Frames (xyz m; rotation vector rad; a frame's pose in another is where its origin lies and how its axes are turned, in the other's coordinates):
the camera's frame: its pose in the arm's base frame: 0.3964 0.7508 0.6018 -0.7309 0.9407 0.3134
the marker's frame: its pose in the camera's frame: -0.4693 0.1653 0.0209 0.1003 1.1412 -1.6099
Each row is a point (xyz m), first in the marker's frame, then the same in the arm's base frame.
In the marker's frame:
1: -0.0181 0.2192 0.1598
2: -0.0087 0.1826 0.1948
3: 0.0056 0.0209 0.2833
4: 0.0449 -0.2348 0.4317
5: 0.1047 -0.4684 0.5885
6: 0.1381 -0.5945 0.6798
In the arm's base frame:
1: 0.2205 0.8111 0.7357
2: 0.2517 0.8120 0.7767
3: 0.3302 0.8518 0.9393
4: 0.4593 0.8984 1.2041
5: 0.5931 0.9160 1.4580
6: 0.6717 0.9233 1.5963

